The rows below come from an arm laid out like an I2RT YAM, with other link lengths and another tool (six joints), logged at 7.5 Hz.
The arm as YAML. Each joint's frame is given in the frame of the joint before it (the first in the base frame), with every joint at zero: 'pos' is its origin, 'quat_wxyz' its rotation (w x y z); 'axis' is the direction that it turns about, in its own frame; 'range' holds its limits. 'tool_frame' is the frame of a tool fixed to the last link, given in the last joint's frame.
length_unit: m
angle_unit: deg
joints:
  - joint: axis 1
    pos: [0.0, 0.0, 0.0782]
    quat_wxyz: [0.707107, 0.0, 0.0, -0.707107]
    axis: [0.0, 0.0, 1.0]
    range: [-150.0, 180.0]
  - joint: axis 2
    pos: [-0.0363, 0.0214, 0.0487]
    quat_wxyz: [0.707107, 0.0, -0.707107, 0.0]
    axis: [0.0, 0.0, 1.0]
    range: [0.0, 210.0]
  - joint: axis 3
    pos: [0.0, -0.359, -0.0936]
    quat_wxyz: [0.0, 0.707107, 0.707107, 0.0]
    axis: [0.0, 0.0, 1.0]
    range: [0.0, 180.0]
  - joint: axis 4
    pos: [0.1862, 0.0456, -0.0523]
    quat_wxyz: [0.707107, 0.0, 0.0, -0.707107]
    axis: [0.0, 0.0, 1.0]
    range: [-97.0, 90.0]
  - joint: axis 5
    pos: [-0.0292, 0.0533, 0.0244]
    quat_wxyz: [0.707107, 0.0, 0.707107, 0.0]
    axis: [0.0, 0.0, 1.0]
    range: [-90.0, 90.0]
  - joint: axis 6
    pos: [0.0, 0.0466, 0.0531]
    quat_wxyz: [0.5, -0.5, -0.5, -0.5]
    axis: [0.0, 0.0, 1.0]
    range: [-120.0, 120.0]
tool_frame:
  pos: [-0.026, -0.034, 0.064]
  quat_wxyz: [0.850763, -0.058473, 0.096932, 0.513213]
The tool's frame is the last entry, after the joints.
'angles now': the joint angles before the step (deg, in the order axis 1, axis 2, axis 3, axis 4, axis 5, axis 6). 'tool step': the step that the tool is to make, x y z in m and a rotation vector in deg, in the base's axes. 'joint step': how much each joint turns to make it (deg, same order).
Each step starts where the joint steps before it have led.
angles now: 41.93 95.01 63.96 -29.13 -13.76 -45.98
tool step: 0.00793 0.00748 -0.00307 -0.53 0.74 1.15
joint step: -0.38 2.24 2.22 -1.21 -0.83 -1.33
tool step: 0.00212 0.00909 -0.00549 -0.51 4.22 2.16
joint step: -0.23 2.73 3.15 -4.23 -3.23 -1.10
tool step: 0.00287 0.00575 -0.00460 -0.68 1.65 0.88
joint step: 0.07 1.75 1.61 -1.71 -0.86 -0.53
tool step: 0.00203 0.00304 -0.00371 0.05 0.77 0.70
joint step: -0.16 1.01 0.40 -0.14 -0.84 -0.62
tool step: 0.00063 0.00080 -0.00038 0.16 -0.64 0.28
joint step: 0.05 0.02 -0.28 0.77 0.19 -0.35
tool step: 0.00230 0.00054 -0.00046 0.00 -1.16 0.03
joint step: -0.02 0.08 -0.27 1.10 0.69 -0.36
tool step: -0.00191 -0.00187 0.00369 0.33 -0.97 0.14
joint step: 0.04 -0.86 -0.41 0.42 0.32 -0.26
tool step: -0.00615 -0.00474 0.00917 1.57 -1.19 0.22
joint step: -0.08 -2.15 -1.04 0.79 -0.48 -0.10
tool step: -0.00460 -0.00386 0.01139 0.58 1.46 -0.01
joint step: -0.37 -1.14 2.09 -3.86 -1.41 0.30
